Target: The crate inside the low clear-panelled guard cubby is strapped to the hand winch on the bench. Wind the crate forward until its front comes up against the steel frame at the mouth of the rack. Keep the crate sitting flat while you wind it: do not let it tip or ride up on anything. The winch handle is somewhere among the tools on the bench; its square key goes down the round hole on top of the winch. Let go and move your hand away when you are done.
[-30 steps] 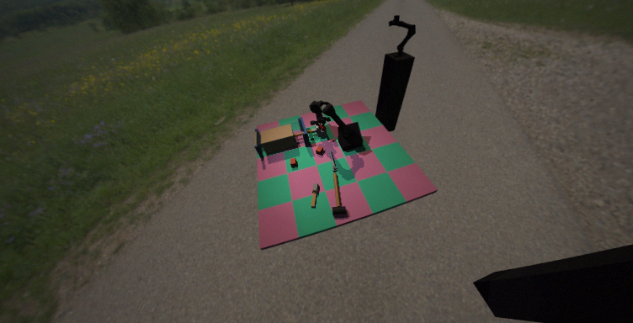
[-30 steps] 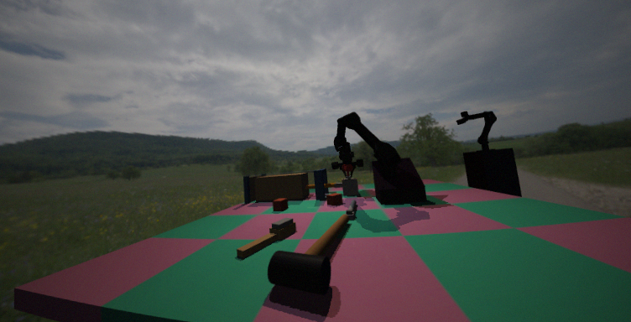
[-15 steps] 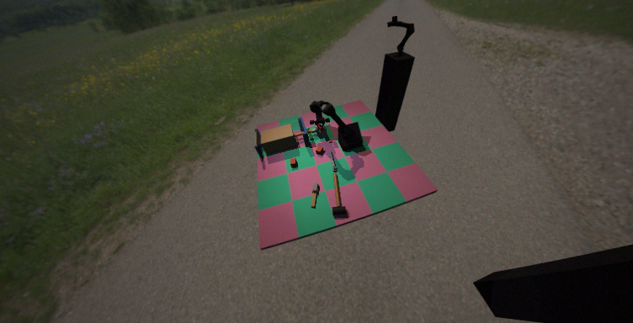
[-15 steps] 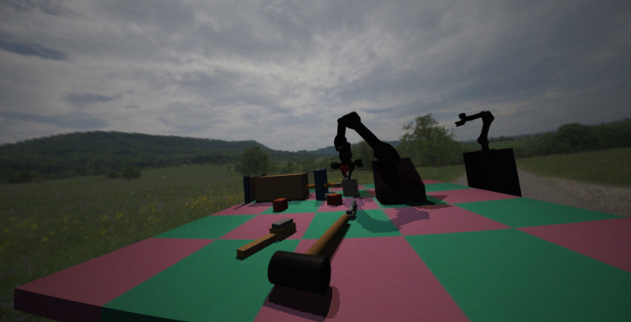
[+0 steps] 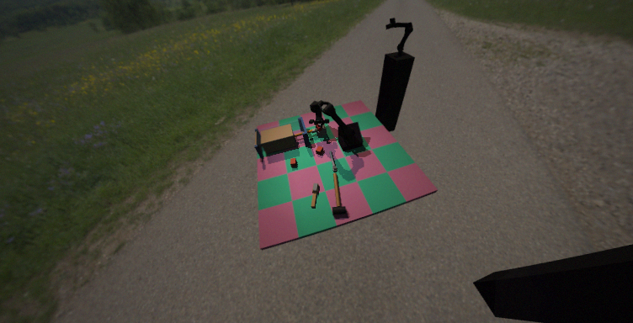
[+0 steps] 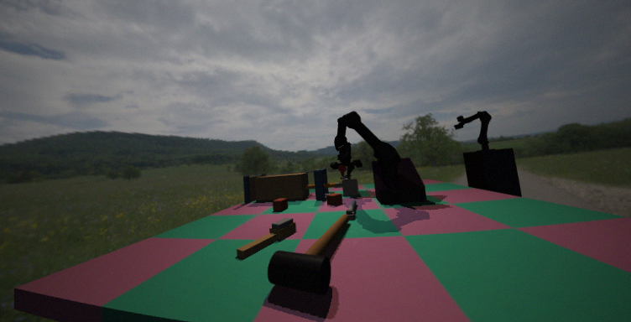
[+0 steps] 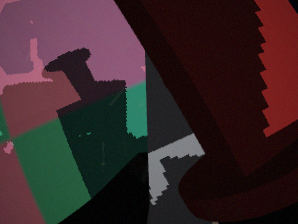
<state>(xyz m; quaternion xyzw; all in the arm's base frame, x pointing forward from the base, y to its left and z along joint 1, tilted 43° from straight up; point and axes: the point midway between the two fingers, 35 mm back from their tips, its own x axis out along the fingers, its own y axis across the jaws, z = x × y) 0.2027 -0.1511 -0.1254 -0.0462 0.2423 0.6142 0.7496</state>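
My gripper tip is 50 mm below the red knob, 30 mm to the right of it and 10 mm short of it. From my gripper tip the other things lie so: grey winch (70 mm to the right, 70 mm below, 40 mm behind); frame (140 mm ahead, 60 mm to the right, 10 mm above); winch handle (20 mm above).
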